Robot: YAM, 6 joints.
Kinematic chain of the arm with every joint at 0, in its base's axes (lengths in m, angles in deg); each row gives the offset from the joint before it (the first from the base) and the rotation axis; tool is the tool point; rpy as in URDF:
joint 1: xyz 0 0 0.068 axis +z
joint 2: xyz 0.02 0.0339 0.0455 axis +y
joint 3: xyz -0.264 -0.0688 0 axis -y
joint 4: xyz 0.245 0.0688 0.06 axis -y
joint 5: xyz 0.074 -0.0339 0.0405 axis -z
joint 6: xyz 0.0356 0 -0.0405 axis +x
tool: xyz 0 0 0 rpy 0 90 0
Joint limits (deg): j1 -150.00..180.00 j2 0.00..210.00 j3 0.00..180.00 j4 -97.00..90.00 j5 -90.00..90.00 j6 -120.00..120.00
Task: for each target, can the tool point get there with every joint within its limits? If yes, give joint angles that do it. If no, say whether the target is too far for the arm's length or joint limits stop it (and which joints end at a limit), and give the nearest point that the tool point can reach.
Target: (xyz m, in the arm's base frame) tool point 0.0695 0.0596 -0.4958
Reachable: no: joint limits stop it (at a limit: joint 2) | nearest point 0.1029 0.0882 -0.3622 | short by 0.141 m
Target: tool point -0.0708 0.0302 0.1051
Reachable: yes | joints 141.54 83.36 18.15 -69.44 -34.97 -2.94
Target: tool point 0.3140 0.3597 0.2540
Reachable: yes | joints 46.59 136.50 136.68 -78.66 -32.31 0.00
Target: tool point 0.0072 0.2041 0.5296
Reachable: yes | joints 81.06 69.35 73.07 65.59 -43.76 64.60
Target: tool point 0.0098 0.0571 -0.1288
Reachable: yes | joints 56.34 181.36 20.55 59.77 -41.40 12.31
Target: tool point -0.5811 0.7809 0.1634
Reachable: no: too far | nearest point -0.3850 0.5174 0.1462 | short by 0.329 m
